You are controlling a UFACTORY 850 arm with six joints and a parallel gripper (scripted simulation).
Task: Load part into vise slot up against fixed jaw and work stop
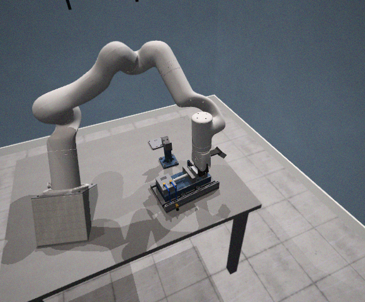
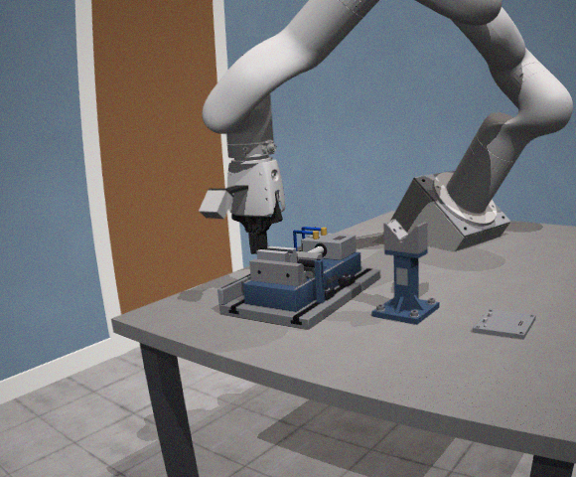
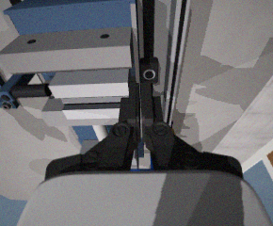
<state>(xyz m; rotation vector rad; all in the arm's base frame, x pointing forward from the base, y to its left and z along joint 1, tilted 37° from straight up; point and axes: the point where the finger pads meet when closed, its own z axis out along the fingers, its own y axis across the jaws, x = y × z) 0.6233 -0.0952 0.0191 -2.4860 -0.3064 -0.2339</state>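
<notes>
Right now my hand is 60 mm to the right of the fixed jaw, 40 mm above it and 10 mm short of it. From my hand the other things lie so: part 40 mm to the left, 20 mm below, 10 mm behind; then moving jaw 50 mm behind, 40 mm to the left, 40 mm below; then work stop 100 mm to the left, 30 mm below, 30 mm behind.
</notes>
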